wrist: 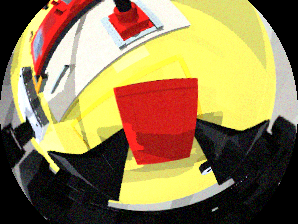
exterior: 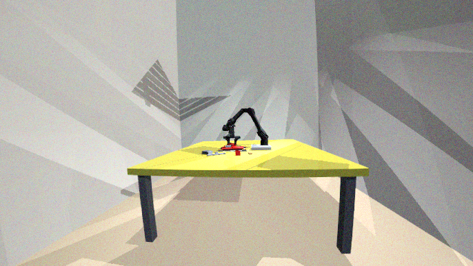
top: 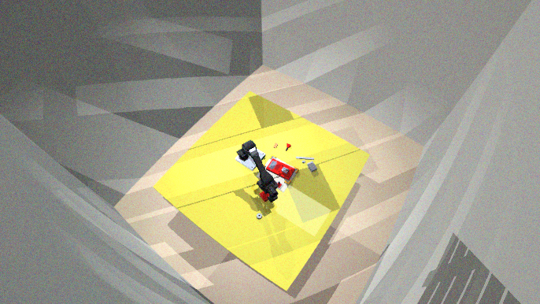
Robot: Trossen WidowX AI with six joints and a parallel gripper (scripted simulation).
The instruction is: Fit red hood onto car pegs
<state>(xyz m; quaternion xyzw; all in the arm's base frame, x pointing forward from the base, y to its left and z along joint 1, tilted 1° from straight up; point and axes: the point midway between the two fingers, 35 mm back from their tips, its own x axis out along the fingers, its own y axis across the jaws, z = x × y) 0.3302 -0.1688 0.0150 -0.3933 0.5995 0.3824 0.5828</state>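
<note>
Now: gripper tip 2 cm past the white jig and 21 cm to the right of it. The rest, counted from my gripper tip: peach piece (18 cm behind, 41 cm to the left, 1 cm below); then red hood (1 cm above).
</note>
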